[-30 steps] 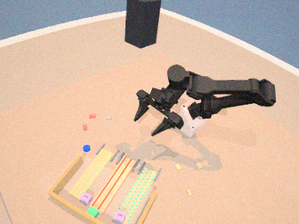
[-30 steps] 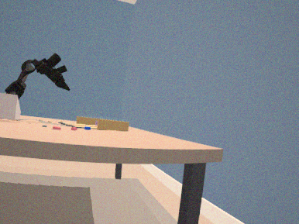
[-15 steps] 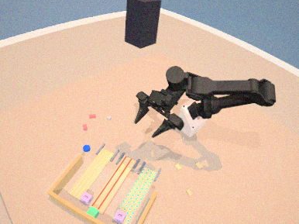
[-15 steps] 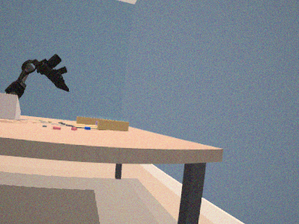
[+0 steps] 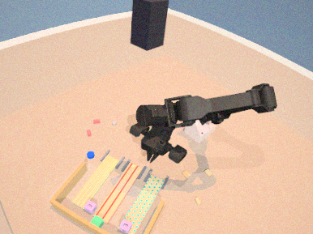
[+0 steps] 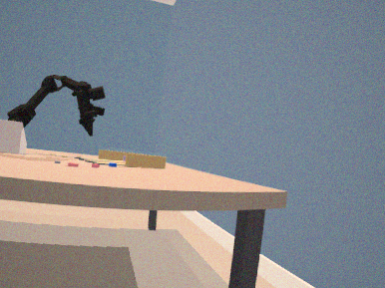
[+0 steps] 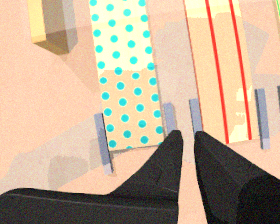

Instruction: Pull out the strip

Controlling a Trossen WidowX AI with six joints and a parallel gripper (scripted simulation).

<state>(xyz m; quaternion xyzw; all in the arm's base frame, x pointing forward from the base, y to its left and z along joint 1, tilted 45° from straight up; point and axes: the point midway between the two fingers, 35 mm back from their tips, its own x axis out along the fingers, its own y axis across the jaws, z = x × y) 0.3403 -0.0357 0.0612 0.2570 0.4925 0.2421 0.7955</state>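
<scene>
Now: the dotted strip 8 cm ahead of my gripper tip, 6 cm to the left of it and 11 cm below it. Round my gripper tip: blue disc: 9 cm ahead, 23 cm to the right, 11 cm below; then grey bit: 10 cm behind, 31 cm to the right, 11 cm below.
</scene>
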